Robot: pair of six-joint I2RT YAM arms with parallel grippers.
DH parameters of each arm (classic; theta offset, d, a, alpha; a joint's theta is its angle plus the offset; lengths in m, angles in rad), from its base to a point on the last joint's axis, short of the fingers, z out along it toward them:
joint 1: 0 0.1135 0.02 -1.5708
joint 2: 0 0 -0.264 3.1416
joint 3: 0.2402 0 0.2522 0
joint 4: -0.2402 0 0.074 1.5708
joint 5: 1.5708 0 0 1.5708
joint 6: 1.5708 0.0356 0 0
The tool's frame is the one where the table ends.
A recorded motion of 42 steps. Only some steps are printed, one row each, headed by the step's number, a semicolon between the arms.
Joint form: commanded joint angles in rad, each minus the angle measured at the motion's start. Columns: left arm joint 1, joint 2, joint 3, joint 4, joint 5, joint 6; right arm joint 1, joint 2, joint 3, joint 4, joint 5, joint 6.
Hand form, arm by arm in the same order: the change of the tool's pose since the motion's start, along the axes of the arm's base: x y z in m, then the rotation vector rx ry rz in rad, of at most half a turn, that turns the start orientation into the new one. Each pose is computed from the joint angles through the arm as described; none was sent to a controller.
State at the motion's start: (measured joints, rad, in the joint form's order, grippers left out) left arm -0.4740 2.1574 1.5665 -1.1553 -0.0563 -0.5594; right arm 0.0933 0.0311 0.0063 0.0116 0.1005 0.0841
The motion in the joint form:
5: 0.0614 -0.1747 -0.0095 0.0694 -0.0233 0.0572; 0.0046 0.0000 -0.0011 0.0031 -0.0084 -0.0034
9: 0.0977 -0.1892 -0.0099 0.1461 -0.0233 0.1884; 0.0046 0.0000 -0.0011 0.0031 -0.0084 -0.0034
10: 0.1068 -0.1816 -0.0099 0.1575 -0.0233 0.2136; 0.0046 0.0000 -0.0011 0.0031 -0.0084 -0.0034
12: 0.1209 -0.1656 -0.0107 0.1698 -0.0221 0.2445; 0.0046 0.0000 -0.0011 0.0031 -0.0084 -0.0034
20: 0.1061 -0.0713 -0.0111 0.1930 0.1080 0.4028; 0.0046 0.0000 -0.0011 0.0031 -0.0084 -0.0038
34: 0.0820 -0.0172 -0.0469 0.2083 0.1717 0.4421; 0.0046 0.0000 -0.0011 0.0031 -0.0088 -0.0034
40: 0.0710 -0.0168 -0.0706 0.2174 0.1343 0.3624; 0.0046 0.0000 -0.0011 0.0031 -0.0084 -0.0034
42: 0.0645 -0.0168 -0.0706 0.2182 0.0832 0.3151; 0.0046 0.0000 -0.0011 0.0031 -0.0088 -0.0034
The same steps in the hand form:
5: 0.0068 0.0236 0.0607 -0.0809 -0.2169 0.0027; 0.0000 0.0008 -0.0001 -0.0031 -0.0020 0.0130
9: 0.0185 0.0338 0.0668 -0.1093 -0.2922 -0.0921; 0.0000 0.0008 -0.0001 -0.0031 -0.0020 0.0130
10: 0.0216 0.0364 0.0642 -0.1087 -0.2943 -0.1083; 0.0000 0.0008 -0.0001 -0.0031 -0.0020 0.0130
12: 0.0259 0.0406 0.0583 -0.1057 -0.2878 -0.1252; 0.0000 0.0008 -0.0001 -0.0031 -0.0020 0.0130
20: 0.0303 0.0278 0.0229 -0.2163 -0.1747 -0.2929; 0.0000 0.0008 -0.0001 -0.0035 -0.0020 0.0130
34: 0.0227 0.0180 -0.0060 -0.2659 -0.0840 -0.3455; 0.0000 0.0008 -0.0001 -0.0031 -0.0020 0.0134
40: 0.0179 0.0168 -0.0118 -0.2205 -0.0791 -0.2784; 0.0000 0.0008 -0.0001 -0.0031 -0.0020 0.0130
42: 0.0177 0.0161 -0.0119 -0.1683 -0.0953 -0.2421; 0.0000 0.0008 -0.0001 -0.0031 -0.0020 0.0134

